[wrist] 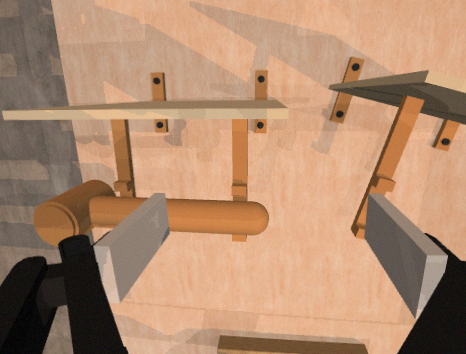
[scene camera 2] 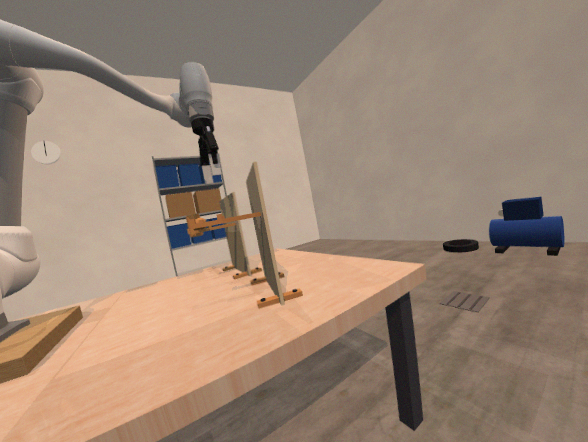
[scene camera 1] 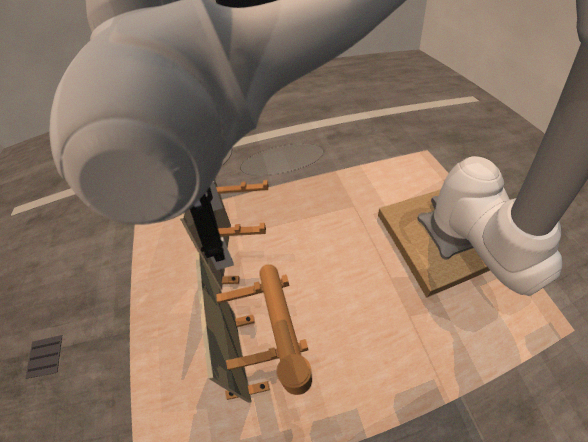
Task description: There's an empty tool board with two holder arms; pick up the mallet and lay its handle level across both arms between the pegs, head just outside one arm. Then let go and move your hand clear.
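Observation:
The mallet (scene camera 1: 280, 315) (scene camera 2: 195, 226) (wrist: 215, 216) lies with its handle across the two arms (scene camera 1: 240, 292) (wrist: 240, 155) of one upright board (scene camera 1: 217, 310) (scene camera 2: 262, 225) (wrist: 225, 111), between inner and end pegs. Its head is outside one arm, at the left in the wrist view. The second board (scene camera 2: 235, 240) (wrist: 440, 102) stands at an angle beside it; its arms (scene camera 1: 242, 230) (wrist: 400, 145) bear no tool. My gripper (scene camera 1: 222, 232) (scene camera 2: 212, 171) (wrist: 262, 214) is open and empty, above the mallet's height, apart from it. In scene camera 1 the arm partly hides the second board.
Both boards stand on small wooden feet (scene camera 1: 245, 320) (scene camera 2: 280, 298) on the wooden table (scene camera 1: 350, 300) (scene camera 2: 175, 350). The robot's base stands on a thick wooden block (scene camera 1: 405, 250) (scene camera 2: 40, 345). A shelf rack (scene camera 2: 161, 215) with blue and brown boxes stands by the back wall.

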